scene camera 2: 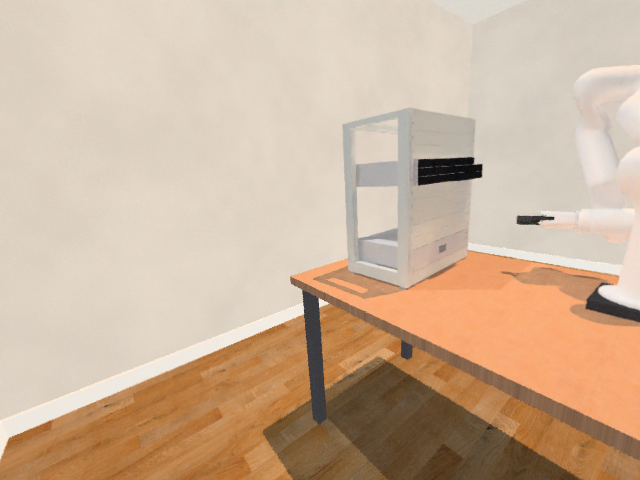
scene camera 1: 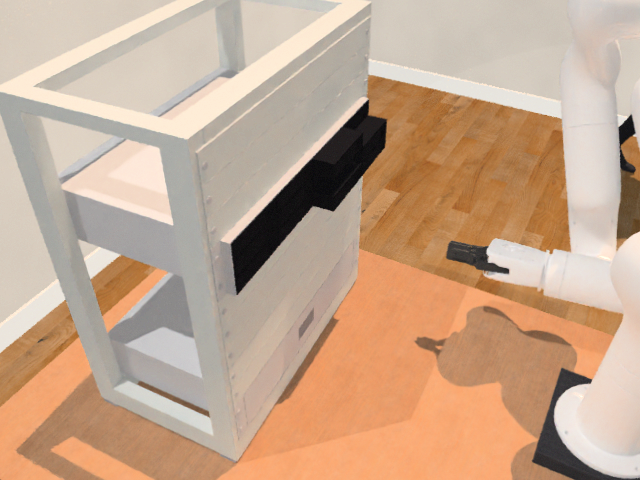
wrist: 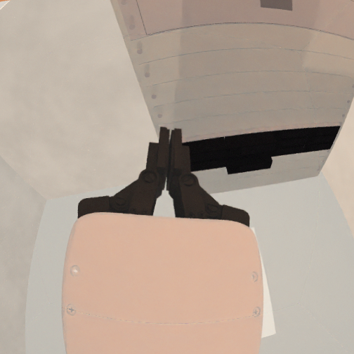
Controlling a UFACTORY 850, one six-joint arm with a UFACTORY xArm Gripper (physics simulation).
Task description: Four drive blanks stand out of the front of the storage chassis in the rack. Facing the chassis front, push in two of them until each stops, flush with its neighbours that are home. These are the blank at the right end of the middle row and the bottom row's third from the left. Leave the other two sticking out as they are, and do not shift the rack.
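The storage chassis shows a black front (scene camera 1: 268,242) (scene camera 2: 439,171) (wrist: 300,140) across the pale rack (scene camera 1: 187,248) (scene camera 2: 404,206) (wrist: 250,90). Black drive blanks stand out toward the chassis's right end: one raised block (scene camera 1: 338,147) shows in scene camera 1, with another block (scene camera 1: 376,129) beyond it at the far end. The individual rows are hard to tell apart in the black. My gripper (scene camera 1: 448,250) (scene camera 2: 517,220) (wrist: 168,140) is shut and empty. It is in front of the rack, apart from it and lower than the black front. In the wrist view the fingers cover one end of the black front.
A lower unit (scene camera 1: 266,369) (scene camera 2: 426,258) with a grey patch (scene camera 1: 306,323) (scene camera 2: 442,248) (wrist: 276,4) sits low in the rack. The rack stands on the orange table (scene camera 1: 382,439) (scene camera 2: 491,320). My arm's base (scene camera 1: 547,428) (scene camera 2: 602,304) stands on the table facing the rack front.
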